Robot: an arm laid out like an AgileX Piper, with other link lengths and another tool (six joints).
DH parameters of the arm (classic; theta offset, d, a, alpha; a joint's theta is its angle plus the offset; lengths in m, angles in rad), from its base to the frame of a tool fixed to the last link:
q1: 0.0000 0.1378 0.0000 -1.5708
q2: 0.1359 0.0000 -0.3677 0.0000
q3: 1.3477 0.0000 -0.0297 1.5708
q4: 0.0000 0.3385 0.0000 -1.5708
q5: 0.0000 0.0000 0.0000 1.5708
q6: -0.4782 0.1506 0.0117 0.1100
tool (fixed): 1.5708 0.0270 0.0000 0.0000
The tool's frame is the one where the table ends.
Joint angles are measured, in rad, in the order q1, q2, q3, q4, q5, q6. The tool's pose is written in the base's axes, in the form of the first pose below.
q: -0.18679 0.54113 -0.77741 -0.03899 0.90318 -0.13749
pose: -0.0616, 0.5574, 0.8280, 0.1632; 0.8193, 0.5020, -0.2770, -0.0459; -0.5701, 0.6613, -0.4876, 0.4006; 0, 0, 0, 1
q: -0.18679 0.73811 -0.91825 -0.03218 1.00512 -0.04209
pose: -0.0817, 0.6728, 0.7353, 0.2019; 0.8810, 0.3938, -0.2624, -0.0518; -0.4661, 0.6264, -0.6248, 0.4124; 0, 0, 0, 1
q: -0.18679 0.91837 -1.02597 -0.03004 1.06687 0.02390
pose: -0.0896, 0.7625, 0.6408, 0.2451; 0.9161, 0.3156, -0.2474, -0.0591; -0.3908, 0.5649, -0.7268, 0.4107; 0, 0, 0, 1
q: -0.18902 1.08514 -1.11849 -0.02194 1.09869 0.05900
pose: -0.0976, 0.8234, 0.5590, 0.2903; 0.9365, 0.2661, -0.2283, -0.0668; -0.3367, 0.5012, -0.7971, 0.4012; 0, 0, 0, 1
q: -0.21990 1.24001 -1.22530 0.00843 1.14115 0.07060
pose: -0.0865, 0.8709, 0.4838, 0.3318; 0.9566, 0.2082, -0.2038, -0.0803; -0.2782, 0.4452, -0.8511, 0.3925; 0, 0, 0, 1
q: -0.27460 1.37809 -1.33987 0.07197 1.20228 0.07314
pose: -0.0531, 0.9075, 0.4167, 0.3661; 0.9798, 0.1280, -0.1538, -0.0981; -0.1929, 0.4001, -0.8959, 0.3850; 0, 0, 0, 1
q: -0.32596 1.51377 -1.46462 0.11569 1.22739 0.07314
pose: -0.0103, 0.9204, 0.3907, 0.4049; 0.9900, 0.0644, -0.1256, -0.1238; -0.1408, 0.3855, -0.9119, 0.3790; 0, 0, 0, 1
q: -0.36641 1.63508 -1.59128 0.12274 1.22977 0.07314
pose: 0.0299, 0.9202, 0.3902, 0.4415; 0.9904, 0.0255, -0.1361, -0.1549; -0.1352, 0.3906, -0.9106, 0.3748; 0, 0, 0, 1
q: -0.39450 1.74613 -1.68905 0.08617 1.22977 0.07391
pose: 0.0558, 0.9305, 0.3620, 0.4695; 0.9848, 0.0084, -0.1736, -0.1875; -0.1646, 0.3661, -0.9159, 0.3589; 0, 0, 0, 1
